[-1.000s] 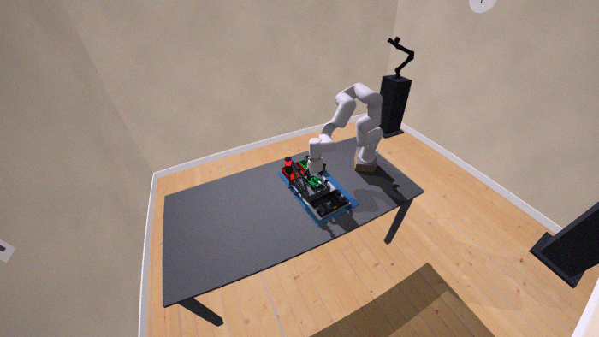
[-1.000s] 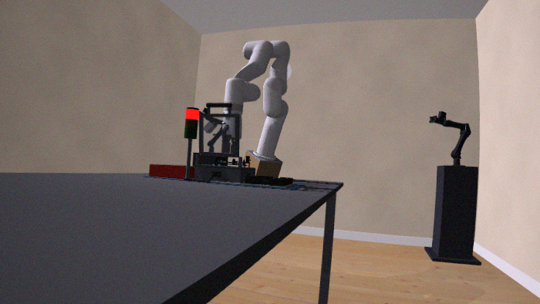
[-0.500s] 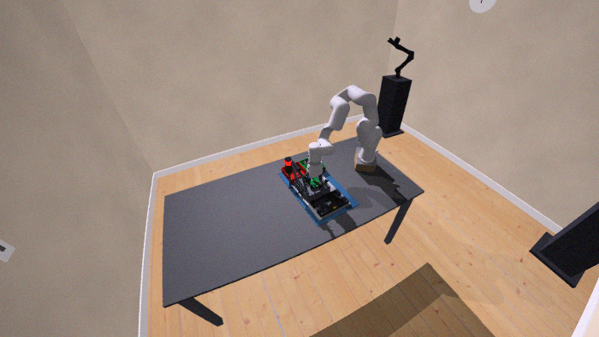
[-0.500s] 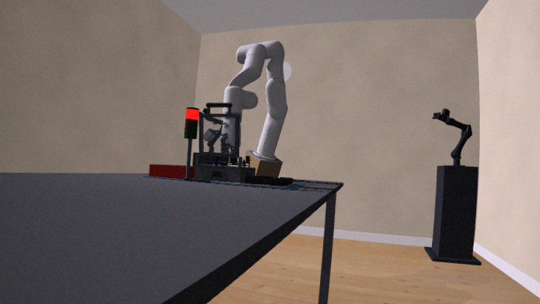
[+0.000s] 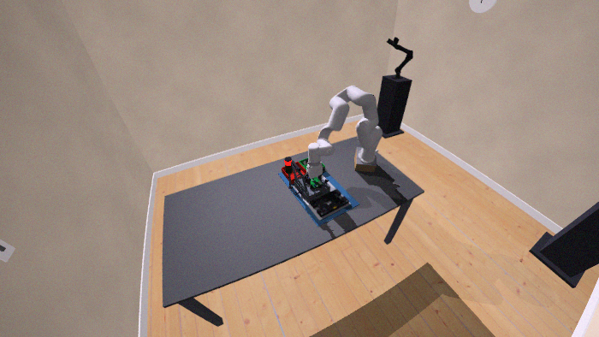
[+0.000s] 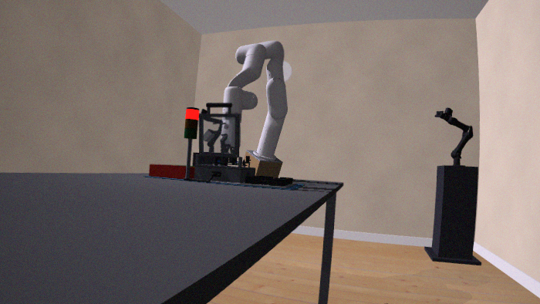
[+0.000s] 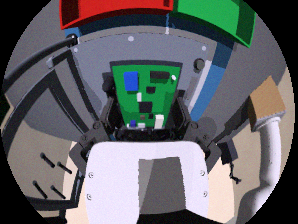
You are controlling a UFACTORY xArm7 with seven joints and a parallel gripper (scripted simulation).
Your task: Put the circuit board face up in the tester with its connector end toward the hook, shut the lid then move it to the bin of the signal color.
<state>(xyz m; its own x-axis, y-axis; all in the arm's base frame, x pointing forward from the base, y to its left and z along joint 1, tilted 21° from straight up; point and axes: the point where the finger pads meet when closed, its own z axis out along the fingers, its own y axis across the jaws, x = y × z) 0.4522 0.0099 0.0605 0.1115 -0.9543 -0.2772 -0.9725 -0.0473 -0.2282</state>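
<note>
Right now the green circuit board is 10 mm below my hand. Round my hand: red bin 70 mm ahead, 190 mm to the right, 70 mm below; then tester plate 10 mm to the left, 10 mm below; then clear lid 120 mm ahead, 10 mm to the left, 100 mm above.
</note>
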